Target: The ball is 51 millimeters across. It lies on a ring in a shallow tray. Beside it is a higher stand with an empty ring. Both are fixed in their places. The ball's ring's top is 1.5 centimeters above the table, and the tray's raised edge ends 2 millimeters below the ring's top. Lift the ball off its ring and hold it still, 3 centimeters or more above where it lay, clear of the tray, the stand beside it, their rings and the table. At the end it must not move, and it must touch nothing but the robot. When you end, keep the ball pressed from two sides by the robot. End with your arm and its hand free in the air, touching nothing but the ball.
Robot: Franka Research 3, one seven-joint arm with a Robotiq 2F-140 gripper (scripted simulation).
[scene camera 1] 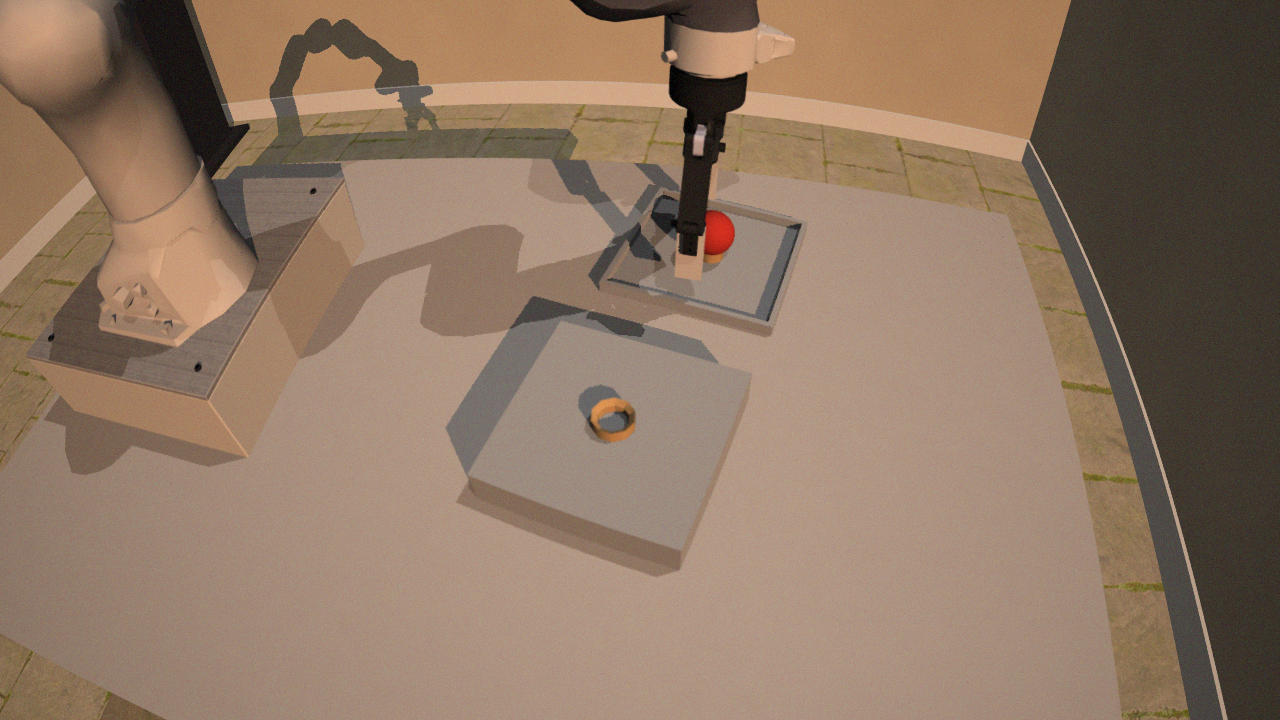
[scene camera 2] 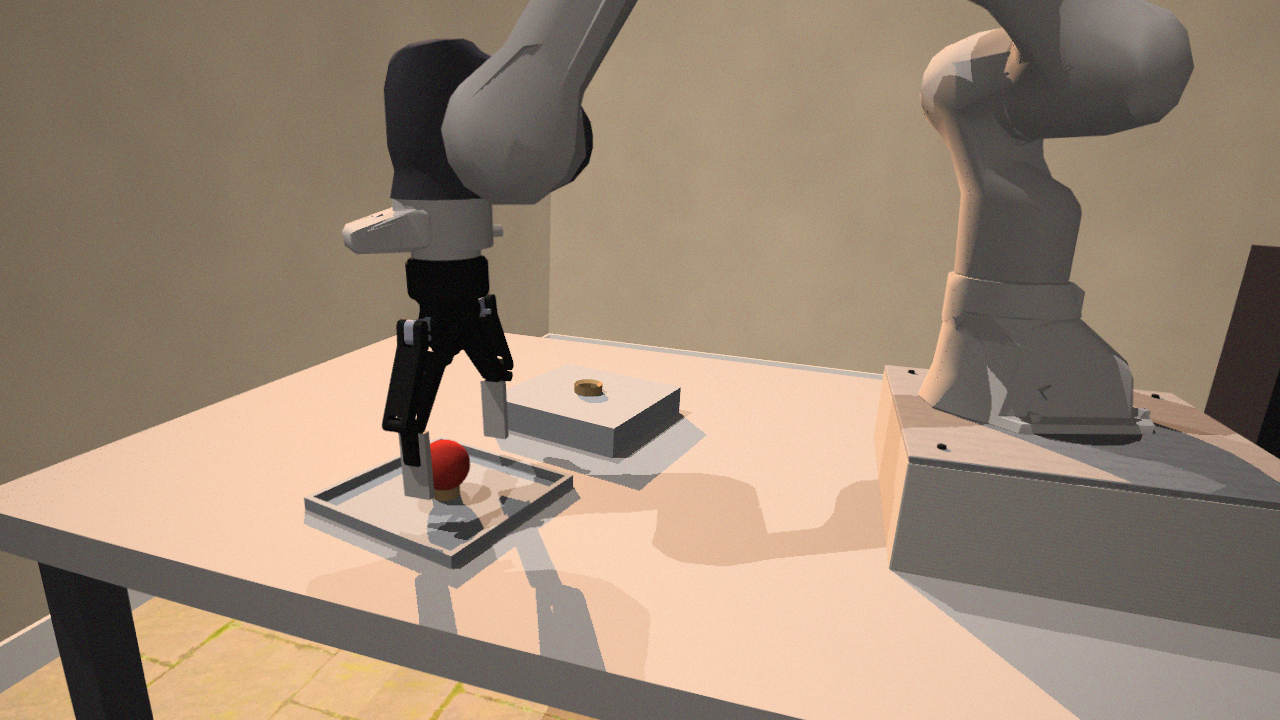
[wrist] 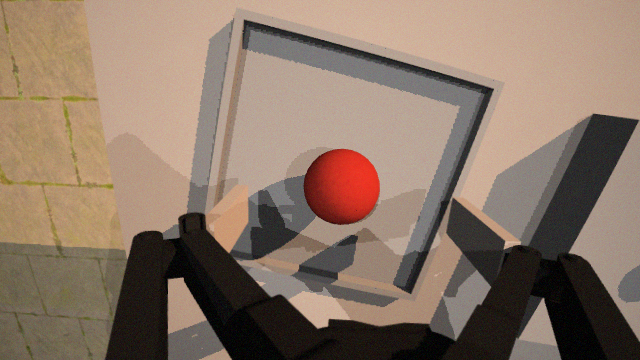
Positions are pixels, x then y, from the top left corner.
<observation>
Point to a red ball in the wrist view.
341,186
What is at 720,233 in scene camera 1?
A red ball.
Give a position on a tray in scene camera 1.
739,288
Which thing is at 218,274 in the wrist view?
My gripper.
</observation>
